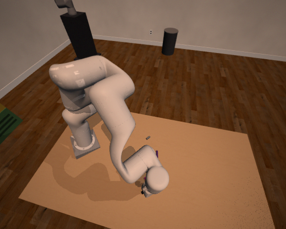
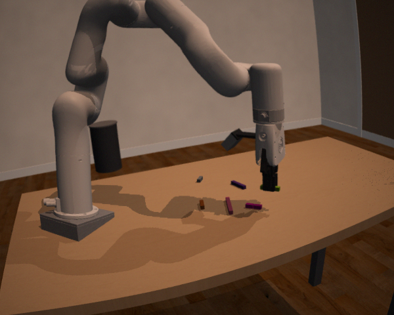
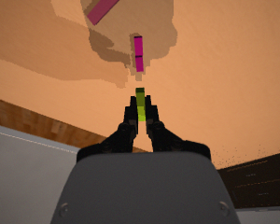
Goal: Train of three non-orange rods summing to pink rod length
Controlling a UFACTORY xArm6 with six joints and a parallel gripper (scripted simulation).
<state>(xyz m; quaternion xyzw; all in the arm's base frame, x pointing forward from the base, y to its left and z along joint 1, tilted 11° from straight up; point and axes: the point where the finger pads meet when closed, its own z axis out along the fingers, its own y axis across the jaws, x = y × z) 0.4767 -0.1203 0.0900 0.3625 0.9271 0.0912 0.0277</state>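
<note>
Now: hand 9 cm past the pink rod, 6 cm to the right of it and 7 cm above it. Round my hand: purple rod 2 cm behind, 19 cm to the left, 7 cm below; orange rod 15 cm behind, 10 cm to the left, 7 cm below; lime rod 2 cm below.
</note>
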